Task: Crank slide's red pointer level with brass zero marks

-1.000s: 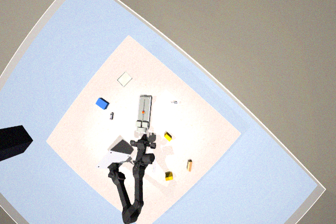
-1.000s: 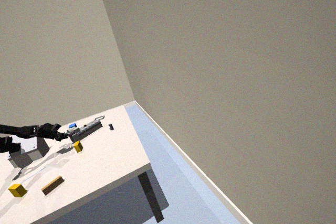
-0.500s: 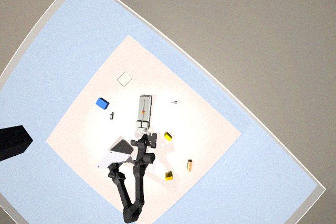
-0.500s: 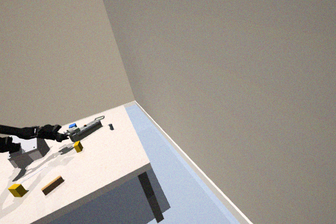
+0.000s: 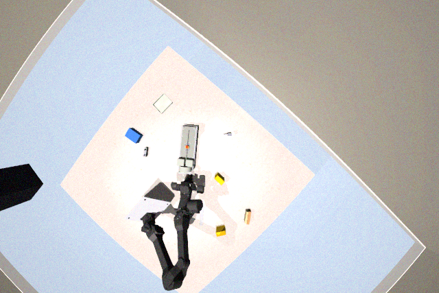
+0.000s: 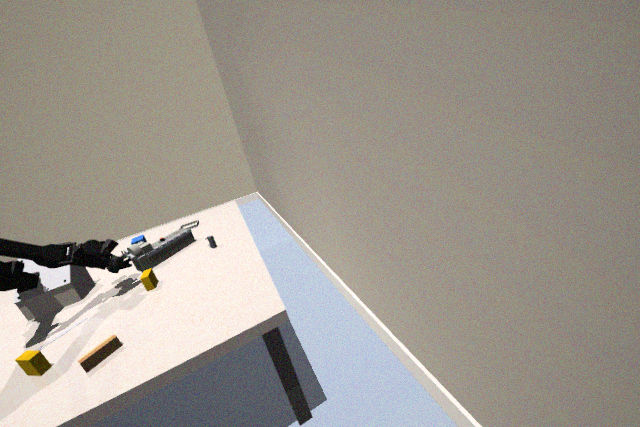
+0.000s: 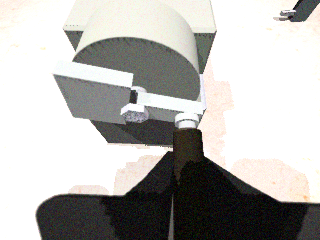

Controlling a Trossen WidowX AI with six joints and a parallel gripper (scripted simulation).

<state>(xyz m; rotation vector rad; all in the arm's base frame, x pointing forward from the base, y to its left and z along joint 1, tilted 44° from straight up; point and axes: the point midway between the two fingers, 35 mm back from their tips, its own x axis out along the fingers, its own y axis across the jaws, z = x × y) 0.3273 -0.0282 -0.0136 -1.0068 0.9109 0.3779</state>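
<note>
Right now the red pointer is 11 cm ahead of my gripper tip, 13 cm to the left of it and 2 cm above it. Round my gripper tip: blue block 12 cm behind, 43 cm to the left, 4 cm below; then crank 1 cm behind, 1 cm to the left, 3 cm above; then dark brown crank handle 1 cm behind, 1 cm to the right, 2 cm above.
</note>
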